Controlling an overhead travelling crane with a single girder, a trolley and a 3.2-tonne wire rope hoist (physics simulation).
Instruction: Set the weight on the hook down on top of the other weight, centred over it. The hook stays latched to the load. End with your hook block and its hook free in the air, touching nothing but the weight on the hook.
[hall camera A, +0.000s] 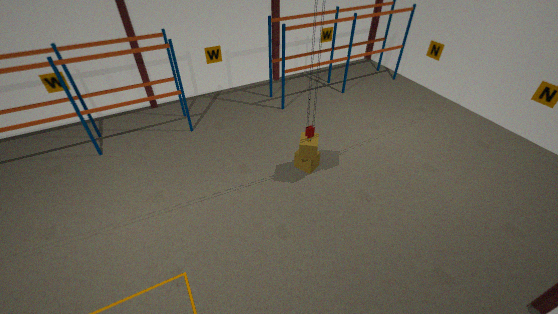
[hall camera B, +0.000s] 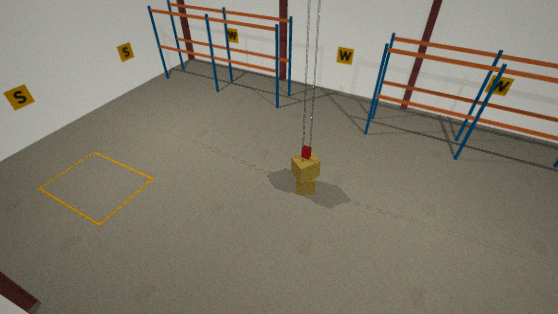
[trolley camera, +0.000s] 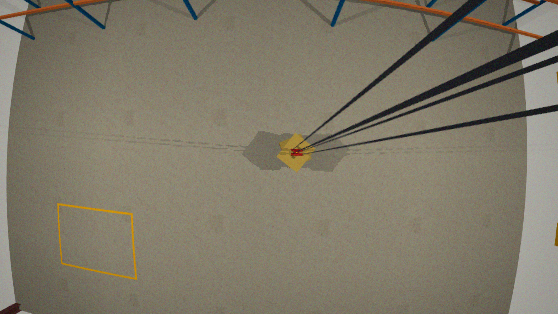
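My red hook block (hall camera A: 310, 131) (hall camera B: 306, 152) (trolley camera: 296, 152) hangs upright on its ropes, with its small hook latched to the upper yellow weight (hall camera A: 309, 146) (hall camera B: 301, 169) (trolley camera: 295, 162). The upper weight is level and directly above the other yellow weight (hall camera A: 303, 163) (hall camera B: 305, 188) (trolley camera: 283, 144), turned at an angle to it. In both hall views the two overlap with no gap showing; whether they touch I cannot tell. In the trolley view, small parts of the lower weight show past the upper one's edges. The hook block is above the upper weight.
Blue and orange racks (hall camera A: 283, 67) (hall camera B: 277, 67) stand along the W wall, with another rack (hall camera A: 75, 105) (hall camera B: 480, 112) beside them. A yellow outlined square (hall camera A: 185, 274) (hall camera B: 125, 166) (trolley camera: 133, 240) is marked on the floor, away from the weights.
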